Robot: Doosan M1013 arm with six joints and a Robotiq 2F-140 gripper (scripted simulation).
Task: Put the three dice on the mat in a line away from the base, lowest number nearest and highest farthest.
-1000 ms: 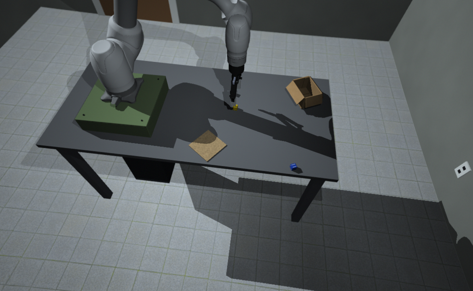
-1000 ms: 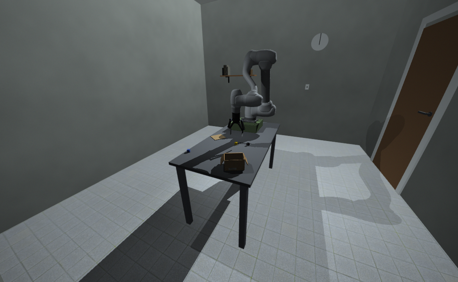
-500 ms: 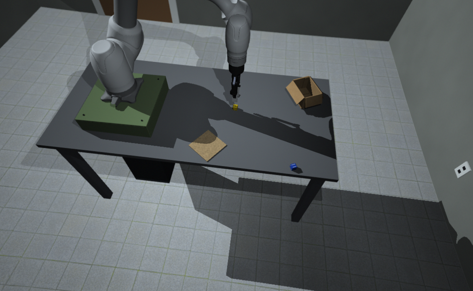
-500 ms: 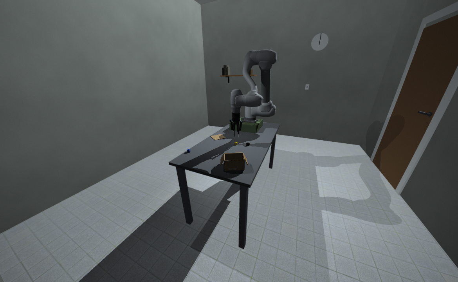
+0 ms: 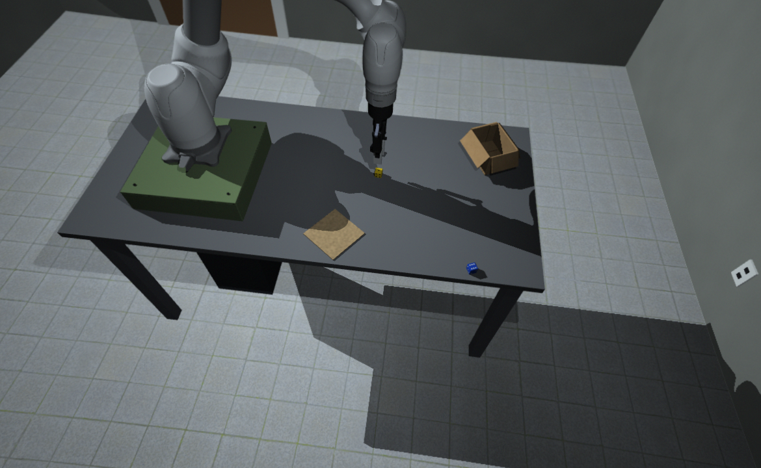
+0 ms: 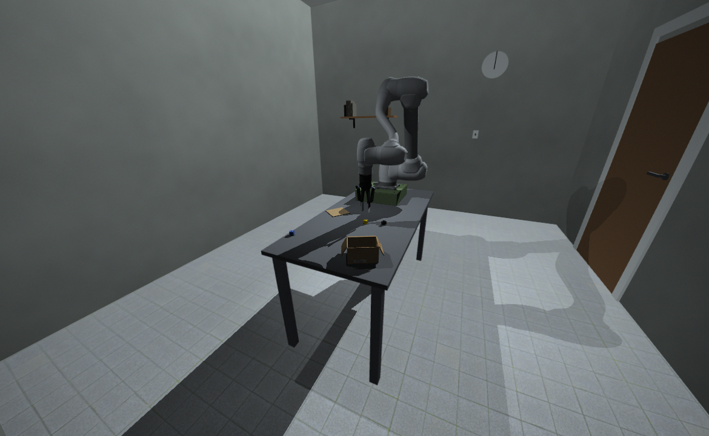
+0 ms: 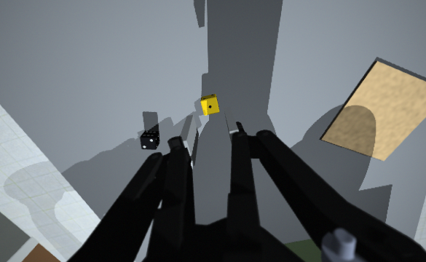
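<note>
My hand is 100 mm above the yellow die. Round my hand: tan mat (270 mm to the right, 120 mm below, 120 mm behind); cardboard box (390 mm ahead, 140 mm to the left, 70 mm below); black die (120 mm to the left, 100 mm below, 30 mm behind).
</note>
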